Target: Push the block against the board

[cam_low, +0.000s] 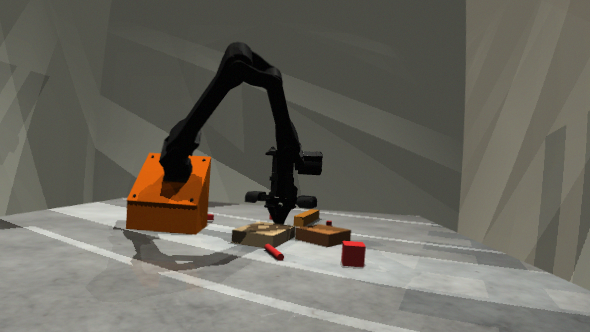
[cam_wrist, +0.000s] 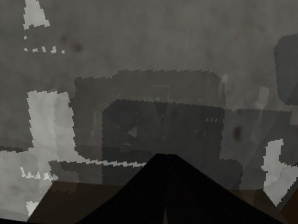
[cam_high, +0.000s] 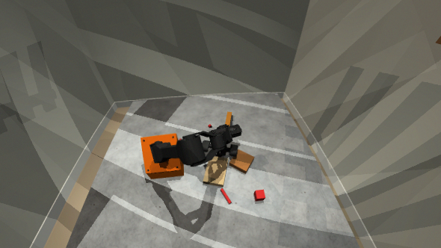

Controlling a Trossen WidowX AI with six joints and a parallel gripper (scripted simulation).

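Now: the tan block 3 cm behind my gripper tip, 9 cm to the right of it and 1 cm above it. Round my gripper tip: brown board: 11 cm ahead, 5 cm to the right, 1 cm above; orange bar: 9 cm ahead, 24 cm to the left, 1 cm above; thin red stick: 1 cm behind, 22 cm to the right.
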